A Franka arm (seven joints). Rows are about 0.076 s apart.
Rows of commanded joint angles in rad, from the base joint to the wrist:
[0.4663 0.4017 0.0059 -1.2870 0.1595 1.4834 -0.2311]
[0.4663 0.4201 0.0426 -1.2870 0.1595 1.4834 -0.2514]
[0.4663 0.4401 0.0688 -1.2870 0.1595 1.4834 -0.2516]
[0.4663 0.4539 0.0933 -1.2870 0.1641 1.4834 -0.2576]
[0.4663 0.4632 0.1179 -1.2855 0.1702 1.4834 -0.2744]
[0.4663 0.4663 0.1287 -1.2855 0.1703 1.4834 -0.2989]
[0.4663 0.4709 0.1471 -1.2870 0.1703 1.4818 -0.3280]
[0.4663 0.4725 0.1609 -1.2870 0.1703 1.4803 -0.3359]
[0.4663 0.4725 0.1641 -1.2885 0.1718 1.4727 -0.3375]
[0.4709 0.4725 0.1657 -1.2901 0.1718 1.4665 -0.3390]
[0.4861 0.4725 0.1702 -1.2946 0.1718 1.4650 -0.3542]
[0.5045 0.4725 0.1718 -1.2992 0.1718 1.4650 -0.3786]
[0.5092 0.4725 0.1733 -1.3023 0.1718 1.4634 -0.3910]
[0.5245 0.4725 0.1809 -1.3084 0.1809 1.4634 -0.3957]
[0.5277 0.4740 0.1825 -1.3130 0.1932 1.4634 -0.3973]
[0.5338 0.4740 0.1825 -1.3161 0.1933 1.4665 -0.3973]
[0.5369 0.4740 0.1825 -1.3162 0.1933 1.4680 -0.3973]
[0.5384 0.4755 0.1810 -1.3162 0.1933 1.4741 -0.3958]
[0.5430 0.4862 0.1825 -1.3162 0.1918 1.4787 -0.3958]
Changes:
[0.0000 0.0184 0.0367 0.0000 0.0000 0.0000 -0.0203]
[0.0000 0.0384 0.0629 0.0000 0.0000 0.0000 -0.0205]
[0.0000 0.0522 0.0874 0.0000 0.0046 0.0000 -0.0265]
[0.0000 0.0615 0.1120 0.0015 0.0107 0.0000 -0.0433]
[0.0000 0.0646 0.1228 0.0015 0.0108 0.0000 -0.0678]
[0.0000 0.0692 0.1412 0.0000 0.0108 -0.0016 -0.0969]
[0.0000 0.0708 0.1550 0.0000 0.0108 -0.0031 -0.1048]
[0.0000 0.0708 0.1582 -0.0015 0.0123 -0.0107 -0.1064]
[0.0046 0.0708 0.1598 -0.0031 0.0123 -0.0169 -0.1079]
[0.0198 0.0708 0.1643 -0.0076 0.0123 -0.0184 -0.1231]
[0.0382 0.0708 0.1659 -0.0122 0.0123 -0.0184 -0.1475]
[0.0429 0.0708 0.1674 -0.0153 0.0123 -0.0200 -0.1599]
[0.0582 0.0708 0.1750 -0.0214 0.0214 -0.0200 -0.1646]
[0.0614 0.0723 0.1766 -0.0260 0.0337 -0.0200 -0.1662]
[0.0675 0.0723 0.1766 -0.0291 0.0338 -0.0169 -0.1662]
[0.0706 0.0723 0.1766 -0.0292 0.0338 -0.0154 -0.1662]
[0.0721 0.0738 0.1751 -0.0292 0.0338 -0.0093 -0.1647]
[0.0767 0.0845 0.1766 -0.0292 0.0323 -0.0047 -0.1647]

